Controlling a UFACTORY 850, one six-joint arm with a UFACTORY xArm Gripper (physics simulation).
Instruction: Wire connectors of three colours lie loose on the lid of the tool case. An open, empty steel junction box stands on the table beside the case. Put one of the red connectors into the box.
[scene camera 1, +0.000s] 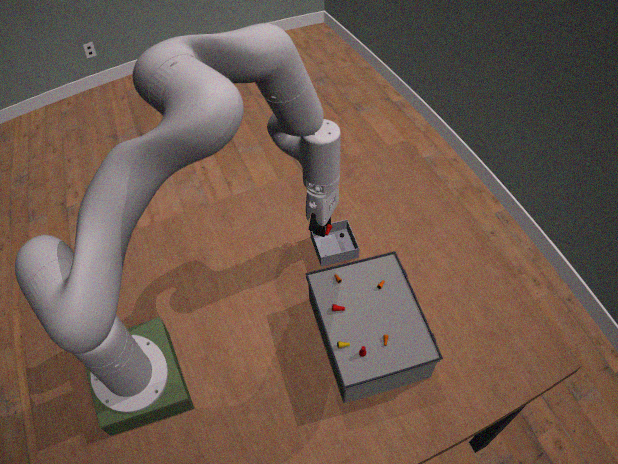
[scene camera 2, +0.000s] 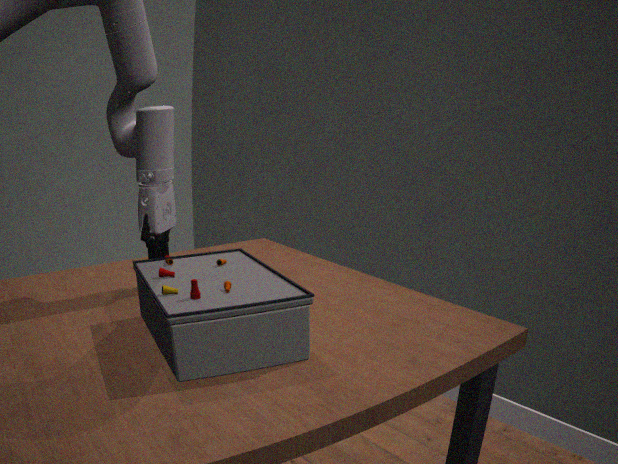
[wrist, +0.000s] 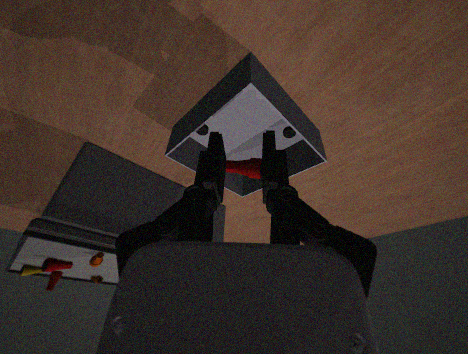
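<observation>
My gripper (scene camera 1: 322, 230) (scene camera 2: 159, 250) (wrist: 243, 145) is shut on a red connector (scene camera 1: 328, 229) (wrist: 245, 168), which lies crosswise between the fingertips. It is low over the back part of the open steel junction box (scene camera 1: 339, 258) (wrist: 280, 97); whether the tips are below its rim is hard to tell. The box is hidden in scene camera 2. On the case lid, one red connector (scene camera 1: 338, 308) (scene camera 2: 166, 273) (wrist: 57, 265) lies on its side and another red connector (scene camera 1: 363, 352) (scene camera 2: 195, 290) (wrist: 53, 281) stands upright.
The tool case (scene camera 1: 370, 320) (scene camera 2: 240, 340) (wrist: 110, 195) stands close beside the box. Its lid also holds a yellow connector (scene camera 1: 343, 345) (scene camera 2: 170, 290) (wrist: 31, 270) and three orange ones. The arm's green base block (scene camera 1: 177, 380) is at the left in scene camera 1.
</observation>
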